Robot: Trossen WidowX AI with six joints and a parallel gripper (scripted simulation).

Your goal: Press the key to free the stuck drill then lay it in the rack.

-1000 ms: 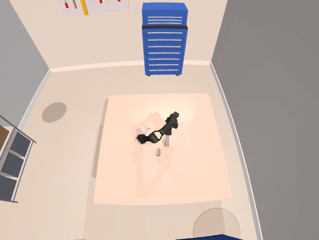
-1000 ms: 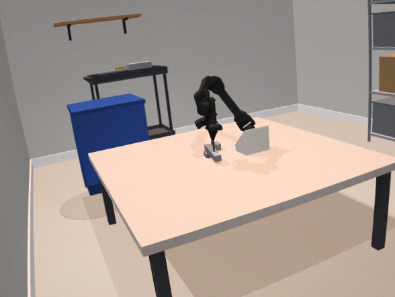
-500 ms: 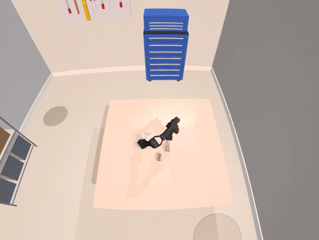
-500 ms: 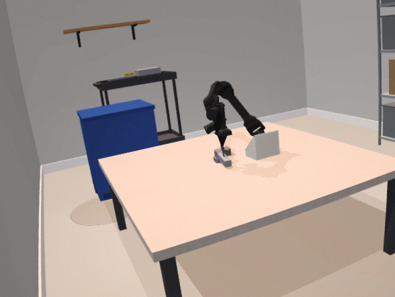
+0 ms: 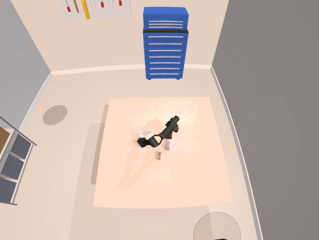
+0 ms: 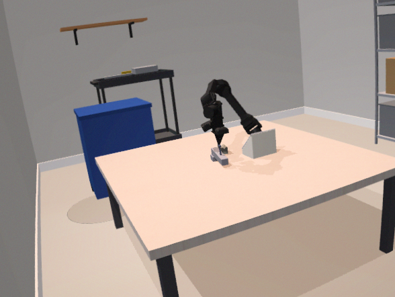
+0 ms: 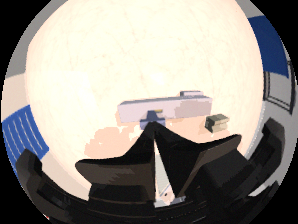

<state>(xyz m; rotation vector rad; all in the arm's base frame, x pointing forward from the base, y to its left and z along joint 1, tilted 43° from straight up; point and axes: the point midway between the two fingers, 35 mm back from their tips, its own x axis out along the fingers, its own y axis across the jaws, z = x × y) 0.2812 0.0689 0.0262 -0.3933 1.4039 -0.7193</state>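
Now: gripper tip 30 mm above the dark key. The rest, counted from my gripper tip: yellow drill: 20 mm behind, 60 mm to the right, 70 mm below.
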